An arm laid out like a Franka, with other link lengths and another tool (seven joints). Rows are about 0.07 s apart.
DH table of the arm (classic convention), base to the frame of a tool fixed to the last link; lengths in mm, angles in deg. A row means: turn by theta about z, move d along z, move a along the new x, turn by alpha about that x. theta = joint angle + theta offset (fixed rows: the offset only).
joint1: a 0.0, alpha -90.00, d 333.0, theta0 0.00
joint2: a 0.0, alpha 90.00, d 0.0, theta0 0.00
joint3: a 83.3, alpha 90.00, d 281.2, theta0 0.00
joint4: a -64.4, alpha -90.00, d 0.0, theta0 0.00
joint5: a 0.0, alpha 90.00, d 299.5, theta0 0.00
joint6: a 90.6, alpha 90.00, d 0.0, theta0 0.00
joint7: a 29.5, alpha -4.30, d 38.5, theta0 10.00
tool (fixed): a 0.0, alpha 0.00, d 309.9, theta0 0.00
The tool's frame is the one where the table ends.
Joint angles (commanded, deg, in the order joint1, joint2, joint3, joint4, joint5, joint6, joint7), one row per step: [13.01, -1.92, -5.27, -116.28, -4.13, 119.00, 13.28]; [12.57, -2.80, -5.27, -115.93, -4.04, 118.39, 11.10]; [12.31, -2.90, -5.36, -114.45, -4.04, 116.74, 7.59]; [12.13, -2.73, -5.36, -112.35, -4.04, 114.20, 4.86]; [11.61, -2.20, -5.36, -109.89, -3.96, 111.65, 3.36]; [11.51, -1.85, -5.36, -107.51, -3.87, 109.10, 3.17]
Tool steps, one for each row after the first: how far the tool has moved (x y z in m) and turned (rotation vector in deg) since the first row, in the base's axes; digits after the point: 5 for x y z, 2 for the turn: [0.00170, -0.00264, 0.00896, 0.02, -0.49, 1.65]; [0.00410, -0.00473, 0.01735, -0.35, -0.26, 4.69]; [0.00424, -0.00612, 0.02598, -0.71, 0.47, 7.06]; [0.00512, -0.01060, 0.03414, -0.90, 1.16, 7.84]; [0.00467, -0.01180, 0.04329, -0.93, 1.69, 7.74]
